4 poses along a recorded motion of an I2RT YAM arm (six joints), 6.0 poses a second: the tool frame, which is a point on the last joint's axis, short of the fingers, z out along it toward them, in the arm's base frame.
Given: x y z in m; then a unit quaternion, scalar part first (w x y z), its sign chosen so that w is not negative.
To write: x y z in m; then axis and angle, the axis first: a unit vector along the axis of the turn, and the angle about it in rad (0 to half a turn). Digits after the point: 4 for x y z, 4 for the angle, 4 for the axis.
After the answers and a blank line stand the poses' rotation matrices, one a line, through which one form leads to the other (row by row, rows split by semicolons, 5 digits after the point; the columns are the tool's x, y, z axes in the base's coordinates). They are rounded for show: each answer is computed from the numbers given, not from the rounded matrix.
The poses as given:
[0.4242 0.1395 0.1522 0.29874 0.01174 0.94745 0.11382]
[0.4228 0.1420 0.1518 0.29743 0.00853 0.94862 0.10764]
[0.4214 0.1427 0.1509 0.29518 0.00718 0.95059 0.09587]
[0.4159 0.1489 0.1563 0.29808 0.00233 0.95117 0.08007]
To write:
[0.4242 0.1395 0.1522 0.0123 0.9928 0.1193 2.5348]
[0.4228 0.1420 0.1518 0.0089 0.9936 0.1127 2.5376]
[0.4214 0.1427 0.1509 0.0075 0.9949 0.1003 2.5423]
[0.4159 0.1489 0.1563 0.0024 0.9965 0.0839 2.5362]

-0.82123 -0.04576 0.56875; 0.09025 0.97381 0.20866; -0.56341 0.22269 -0.79560
-0.82293 -0.04785 0.56613; 0.08021 0.97668 0.19914; -0.56246 0.20929 -0.79990
-0.82563 -0.04295 0.56257; 0.07025 0.98151 0.17803; -0.55982 0.18651 -0.80735
-0.82228 -0.04330 0.56743; 0.05217 0.98717 0.15093; -0.56668 0.15371 -0.80947

